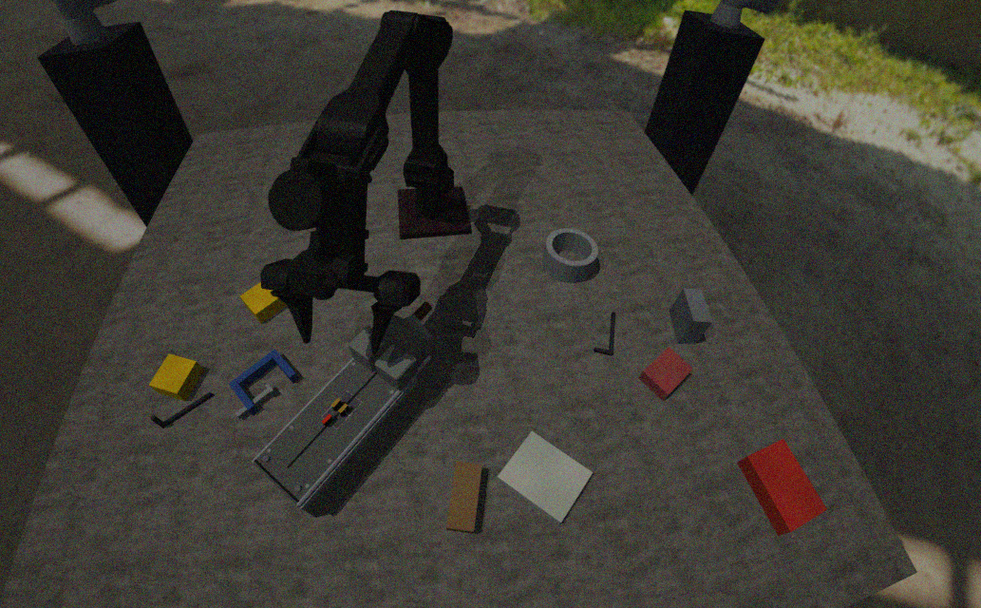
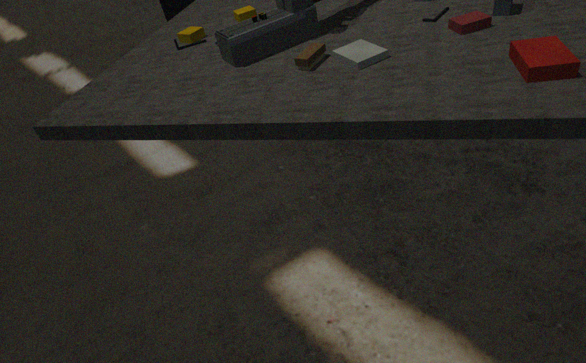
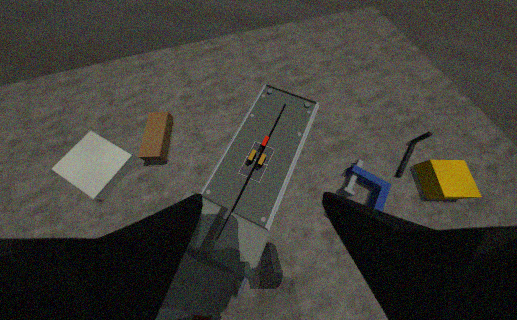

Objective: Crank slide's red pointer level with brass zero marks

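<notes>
Right now my gripper tip is 10 cm past the brown crank handle, 9 cm to the right of it and 8 cm above it. From my gripper tip the other things lie so: white plate: 26 cm to the left, 14 cm ahead, 13 cm below; then red pointer: 7 cm ahead, 6 cm below, 2 cm to the right; then brown block: 16 cm ahead, 15 cm to the left, 13 cm below.
</notes>
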